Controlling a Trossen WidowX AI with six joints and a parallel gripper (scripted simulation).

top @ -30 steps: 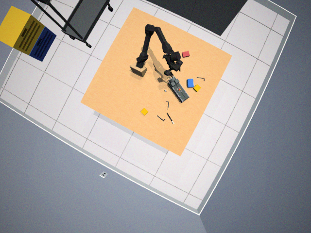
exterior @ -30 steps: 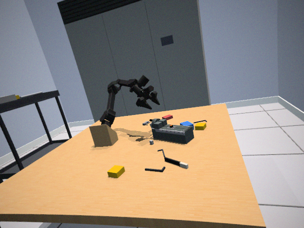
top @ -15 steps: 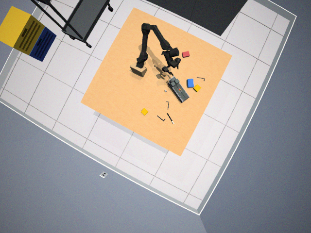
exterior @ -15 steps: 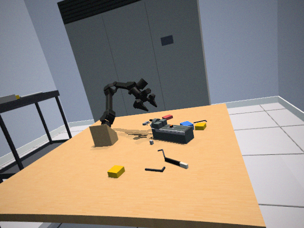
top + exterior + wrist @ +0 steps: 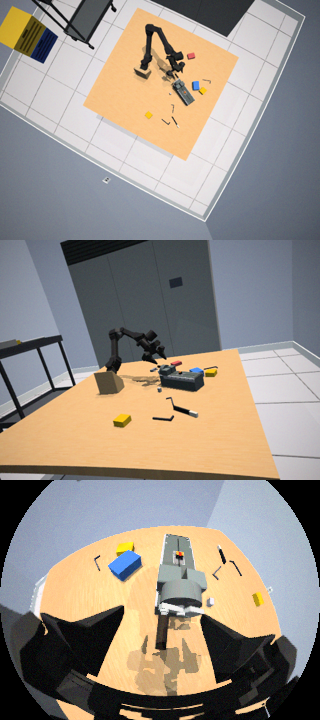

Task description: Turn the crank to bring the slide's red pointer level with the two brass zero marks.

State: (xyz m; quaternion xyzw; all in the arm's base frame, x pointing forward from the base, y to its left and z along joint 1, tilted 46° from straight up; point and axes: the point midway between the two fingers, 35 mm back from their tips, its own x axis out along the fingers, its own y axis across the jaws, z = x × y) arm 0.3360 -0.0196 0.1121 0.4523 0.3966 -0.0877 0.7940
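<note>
Now: gripper tip 40 mm above the dark crank handle, 20 mm past it and 10 mm to the right of it. Round my gripper tip: small grey cube 160 mm to the right, 120 mm below, 10 mm behind; then blue block 210 mm ahead, 120 mm below, 20 mm to the left; then red pointer 120 mm ahead, 110 mm to the right, 50 mm below.
</note>
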